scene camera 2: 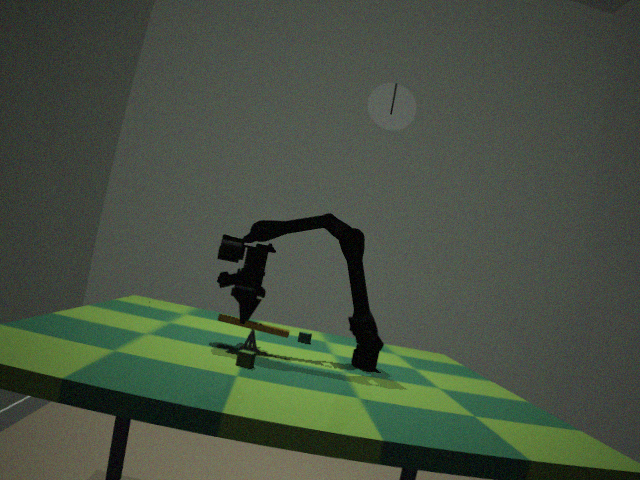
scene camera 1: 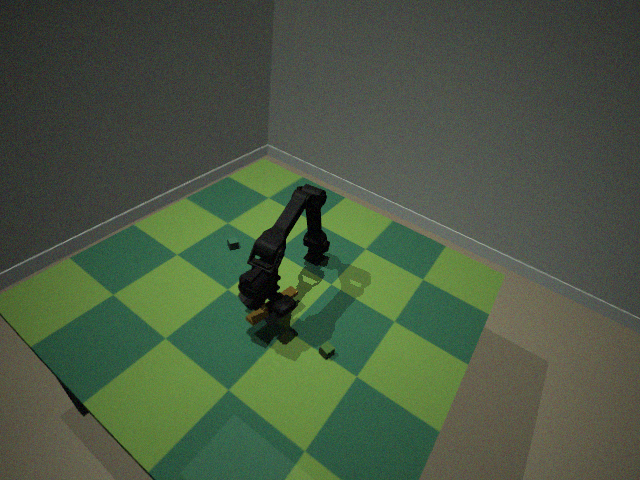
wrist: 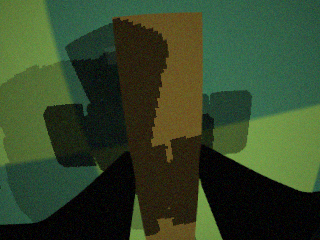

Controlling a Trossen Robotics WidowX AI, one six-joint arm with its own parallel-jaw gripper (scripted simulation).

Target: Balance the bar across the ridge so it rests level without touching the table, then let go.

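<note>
Scene camera 1: my gripper visible. Wrist view: gripper visible too. Bar carried by my gripper.
</note>
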